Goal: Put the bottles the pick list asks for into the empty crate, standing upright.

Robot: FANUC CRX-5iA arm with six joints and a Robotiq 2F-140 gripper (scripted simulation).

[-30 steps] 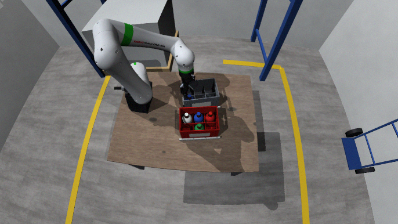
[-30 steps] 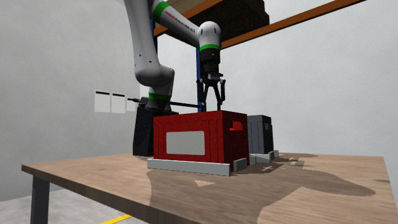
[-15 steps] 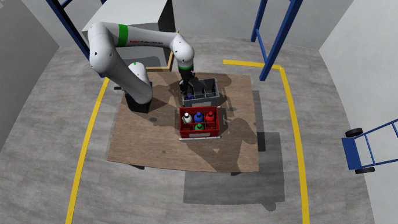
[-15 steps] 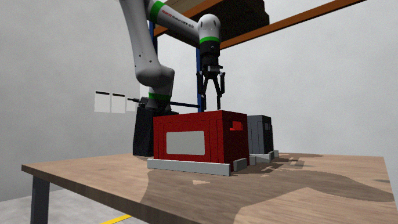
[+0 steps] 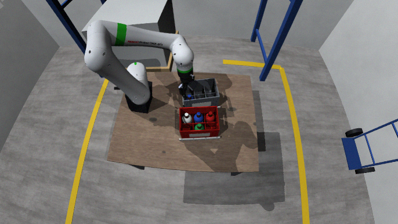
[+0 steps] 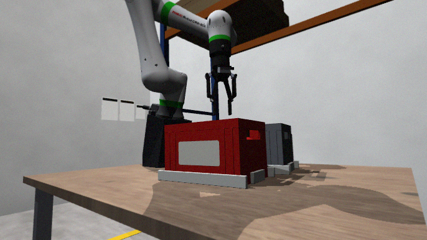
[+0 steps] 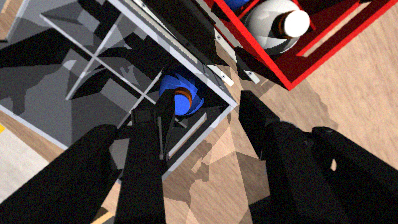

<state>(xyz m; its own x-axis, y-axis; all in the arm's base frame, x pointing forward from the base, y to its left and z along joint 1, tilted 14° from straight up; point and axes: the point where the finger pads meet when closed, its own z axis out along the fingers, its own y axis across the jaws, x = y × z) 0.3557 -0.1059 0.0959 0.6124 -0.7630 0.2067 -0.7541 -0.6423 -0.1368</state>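
My hand is 3 cm past the white bottle, 12 cm to the left of it and 17 cm above it. From my hand the other things lie so: red crate (5 cm ahead, 17 cm to the right, 17 cm below); grey crate (10 cm ahead, 8 cm to the left, 17 cm below); blue bottle (1 cm ahead, 4 cm to the left, 17 cm below).
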